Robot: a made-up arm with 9 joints. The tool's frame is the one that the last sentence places. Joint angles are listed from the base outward.
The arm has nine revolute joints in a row. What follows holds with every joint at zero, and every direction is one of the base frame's. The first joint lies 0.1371 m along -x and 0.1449 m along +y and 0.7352 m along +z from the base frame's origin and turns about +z. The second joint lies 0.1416 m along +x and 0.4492 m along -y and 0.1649 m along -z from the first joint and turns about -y. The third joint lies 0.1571 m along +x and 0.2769 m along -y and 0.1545 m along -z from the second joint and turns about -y. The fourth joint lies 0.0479 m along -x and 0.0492 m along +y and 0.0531 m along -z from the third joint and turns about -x. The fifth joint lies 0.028 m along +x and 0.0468 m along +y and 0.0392 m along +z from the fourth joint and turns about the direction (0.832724, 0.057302, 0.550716). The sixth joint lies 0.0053 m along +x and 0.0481 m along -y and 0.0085 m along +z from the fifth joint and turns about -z. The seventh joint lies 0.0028 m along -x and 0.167 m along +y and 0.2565 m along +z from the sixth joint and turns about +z. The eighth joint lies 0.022 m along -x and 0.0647 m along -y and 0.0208 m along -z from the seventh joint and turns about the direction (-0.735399, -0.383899, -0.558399). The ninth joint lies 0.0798 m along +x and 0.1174 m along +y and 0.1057 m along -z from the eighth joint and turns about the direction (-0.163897, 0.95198, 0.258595). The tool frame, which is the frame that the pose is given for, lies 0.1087 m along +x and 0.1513 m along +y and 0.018 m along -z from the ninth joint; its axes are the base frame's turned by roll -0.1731, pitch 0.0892 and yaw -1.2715 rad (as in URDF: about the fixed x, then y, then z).
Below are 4 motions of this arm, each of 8 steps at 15 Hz.
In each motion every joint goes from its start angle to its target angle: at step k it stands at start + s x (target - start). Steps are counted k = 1, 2, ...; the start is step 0. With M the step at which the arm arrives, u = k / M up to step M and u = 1 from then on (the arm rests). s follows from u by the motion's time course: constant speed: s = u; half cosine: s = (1 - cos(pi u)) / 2; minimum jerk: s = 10 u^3 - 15 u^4 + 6 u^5.
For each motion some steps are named. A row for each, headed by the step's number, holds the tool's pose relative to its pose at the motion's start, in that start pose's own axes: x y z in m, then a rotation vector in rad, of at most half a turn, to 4 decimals.
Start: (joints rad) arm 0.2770 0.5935 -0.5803 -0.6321 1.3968 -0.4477 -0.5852 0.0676 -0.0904
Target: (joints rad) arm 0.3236 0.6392 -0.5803 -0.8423 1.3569 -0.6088 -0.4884 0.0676 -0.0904
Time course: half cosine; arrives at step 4
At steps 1, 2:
1: -0.0052 -0.0102 0.0071 0.0094 0.0154 0.0545
2: -0.0141 -0.0369 0.0243 0.0349 0.0520 0.1850

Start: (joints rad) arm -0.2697 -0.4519 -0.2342 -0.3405 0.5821 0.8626 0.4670 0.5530 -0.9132
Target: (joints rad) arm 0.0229 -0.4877 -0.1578 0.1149 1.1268 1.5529 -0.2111 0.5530 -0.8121
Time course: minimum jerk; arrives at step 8
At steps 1, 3, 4, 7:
1: -0.0013 0.0018 -0.0054 -0.0098 -0.0137 -0.0034
3: -0.0169 0.0222 -0.0891 -0.1595 -0.2453 -0.0559
4: -0.0209 0.0293 -0.1518 -0.2720 -0.4634 -0.1011
7: -0.0070 0.0277 -0.2362 -0.4332 -0.9837 -0.2124

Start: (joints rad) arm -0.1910 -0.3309 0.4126 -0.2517 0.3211 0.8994 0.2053 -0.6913 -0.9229
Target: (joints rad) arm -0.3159 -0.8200 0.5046 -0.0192 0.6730 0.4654 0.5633 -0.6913 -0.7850
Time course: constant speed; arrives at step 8
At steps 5, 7, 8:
5: -0.0058 -0.1580 0.0289 -0.4916 0.2132 0.1414
7: -0.0109 -0.2146 0.0642 -0.6683 0.3373 0.1833
8: -0.0137 -0.2400 0.0865 -0.7498 0.4079 0.2029

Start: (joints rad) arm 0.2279 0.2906 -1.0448 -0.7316 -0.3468 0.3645 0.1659 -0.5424 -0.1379
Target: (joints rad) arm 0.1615 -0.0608 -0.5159 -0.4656 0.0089 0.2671 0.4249 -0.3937 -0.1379
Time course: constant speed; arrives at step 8
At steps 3, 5, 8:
3: -0.0071 -0.0753 -0.0384 -0.0205 -0.0541 0.1993
5: -0.0048 -0.1293 -0.0676 -0.0313 -0.0969 0.3308
8: 0.0091 -0.2138 -0.1161 -0.0440 -0.1695 0.5254

